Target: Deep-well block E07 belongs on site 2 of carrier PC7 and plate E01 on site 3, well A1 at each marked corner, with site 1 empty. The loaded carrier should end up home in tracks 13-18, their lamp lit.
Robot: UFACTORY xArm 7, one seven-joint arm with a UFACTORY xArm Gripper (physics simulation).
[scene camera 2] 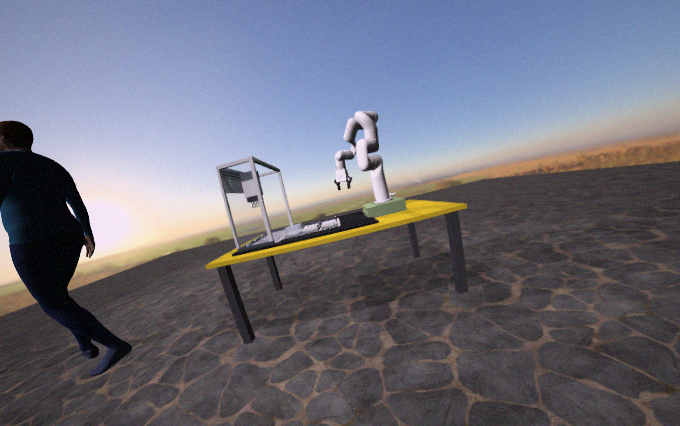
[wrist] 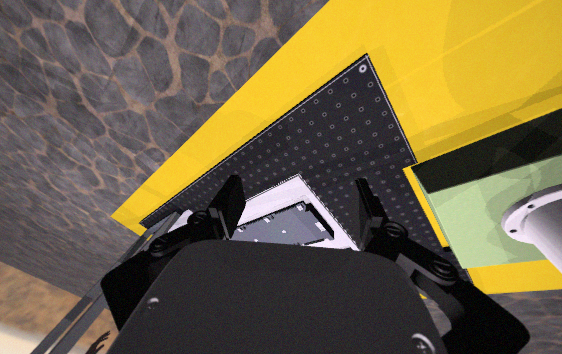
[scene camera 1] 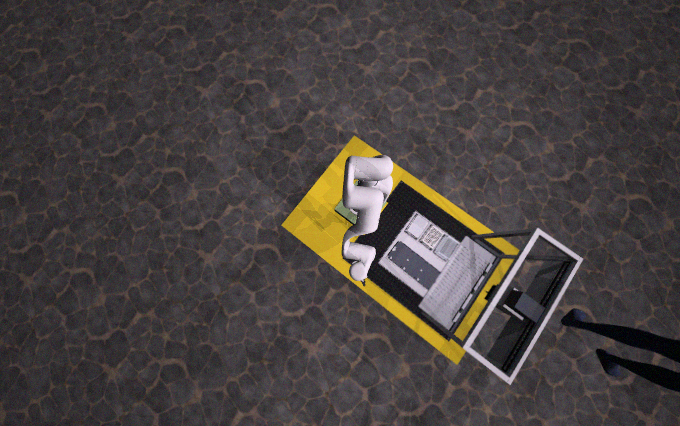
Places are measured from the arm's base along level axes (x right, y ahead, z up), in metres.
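Pixels of known places: gripper, fingertip midpoint: (scene camera 2: 344,189) (wrist: 295,191); arm's base at its link origin: (scene camera 2: 383,201).
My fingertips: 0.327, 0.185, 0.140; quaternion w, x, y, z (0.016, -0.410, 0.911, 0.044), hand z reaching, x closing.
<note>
Ahead of a thing's pixels: the offset from my fingertips to its top centre, as dx, dy, dz. Level surfaces: height alone.
My gripper (scene camera 2: 343,187) (wrist: 295,191) is open and empty, high above the table edge beside the white board (scene camera 1: 426,254) (wrist: 287,187). The arm mostly hides it in scene camera 1. A dark grey carrier-like panel @[-0.185, +0.300, -0.172] (scene camera 1: 414,263) (wrist: 295,220) with small light corner pieces lies on the board. Beside it in scene camera 1 stand a plain white plate @[-0.407, +0.207, -0.176] (scene camera 1: 419,225), a patterned plate @[-0.396, +0.318, -0.176] (scene camera 1: 432,236) and a grey-white block @[-0.380, +0.424, -0.148] (scene camera 1: 448,246) in a row. A light grey ribbed deck @[dz -0.202] (scene camera 1: 459,283) adjoins the board. Labels, marked corners, track numbers and lamps are too small to read.
An open gantry frame (scene camera 1: 560,244) (scene camera 2: 261,200) rises at the deck's far end, with a grey head (scene camera 1: 529,306) (scene camera 2: 250,186) inside. A black perforated plate @[dz -0.202] (wrist: 350,120) and my green base (scene camera 1: 345,211) (scene camera 2: 383,206) (wrist: 460,220) rest on the yellow table @[dz -0.215] (scene camera 2: 431,210). A person (scene camera 2: 42,200) stands beyond the frame.
</note>
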